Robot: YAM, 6 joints.
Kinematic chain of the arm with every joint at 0, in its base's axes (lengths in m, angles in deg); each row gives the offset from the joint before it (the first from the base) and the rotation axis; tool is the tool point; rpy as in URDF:
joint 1: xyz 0 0 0.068 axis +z
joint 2: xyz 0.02 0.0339 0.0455 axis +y
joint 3: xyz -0.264 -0.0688 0 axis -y
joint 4: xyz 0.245 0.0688 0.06 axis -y
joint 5: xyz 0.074 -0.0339 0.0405 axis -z
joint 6: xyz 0.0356 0 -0.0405 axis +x
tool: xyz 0 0 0 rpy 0 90 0
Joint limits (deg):
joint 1: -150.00..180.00
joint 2: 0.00..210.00
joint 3: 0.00..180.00
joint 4: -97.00..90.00
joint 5: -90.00..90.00
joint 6: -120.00..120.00
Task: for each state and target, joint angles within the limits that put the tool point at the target. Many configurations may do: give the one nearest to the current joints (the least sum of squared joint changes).
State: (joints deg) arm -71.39 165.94 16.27 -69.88 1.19 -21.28
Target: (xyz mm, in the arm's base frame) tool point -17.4 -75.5 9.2
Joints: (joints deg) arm -96.76 156.25 34.03 -73.07 13.64 -21.28
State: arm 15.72 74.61 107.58 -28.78 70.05 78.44
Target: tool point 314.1 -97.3 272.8
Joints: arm -11.39 92.64 71.97 -38.31 69.49 78.44
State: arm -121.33 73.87 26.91 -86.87 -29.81 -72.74
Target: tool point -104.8 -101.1 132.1
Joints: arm -141.97 88.10 35.24 -72.95 -25.06 -72.74
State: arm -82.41 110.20 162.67 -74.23 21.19 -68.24
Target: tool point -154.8 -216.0 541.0
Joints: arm -122.28 102.99 155.98 -88.44 25.88 -68.24
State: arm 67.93 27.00 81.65 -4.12 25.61 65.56
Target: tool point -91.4 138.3 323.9
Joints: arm 126.29 40.01 42.00 -16.84 13.27 65.56
